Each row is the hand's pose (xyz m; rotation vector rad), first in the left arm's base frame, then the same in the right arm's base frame.
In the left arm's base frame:
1: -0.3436 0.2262 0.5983 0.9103 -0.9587 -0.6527
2: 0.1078 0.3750 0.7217 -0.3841 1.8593 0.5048
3: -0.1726 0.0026 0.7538 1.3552 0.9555 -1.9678
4: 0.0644 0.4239 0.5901 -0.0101 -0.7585 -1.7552
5: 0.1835 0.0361 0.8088 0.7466 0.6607 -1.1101
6: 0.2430 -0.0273 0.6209 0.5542 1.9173 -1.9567
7: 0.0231 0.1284 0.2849 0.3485 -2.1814 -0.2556
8: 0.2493 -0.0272 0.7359 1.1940 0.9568 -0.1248
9: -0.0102 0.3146 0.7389 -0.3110 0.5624 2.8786
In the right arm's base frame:
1: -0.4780 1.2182 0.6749 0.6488 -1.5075 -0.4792
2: -0.0766 1.3332 0.9333 -0.4543 1.5559 -0.0473
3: -0.4433 1.0438 0.9429 1.6301 0.2759 -1.7975
4: -0.0552 1.3368 0.7880 0.0406 -1.3943 -1.8463
5: -0.1355 1.0420 1.1331 0.7388 0.0369 -1.1895
6: -0.0342 0.9066 1.0137 1.0156 1.2916 -2.0416
7: -0.0681 0.9601 0.5877 -0.0451 -2.6190 0.0706
8: -0.0690 0.9476 1.1155 0.9615 0.4169 -0.2035
9: -0.2050 1.3014 0.9143 -0.8081 0.9267 2.3967

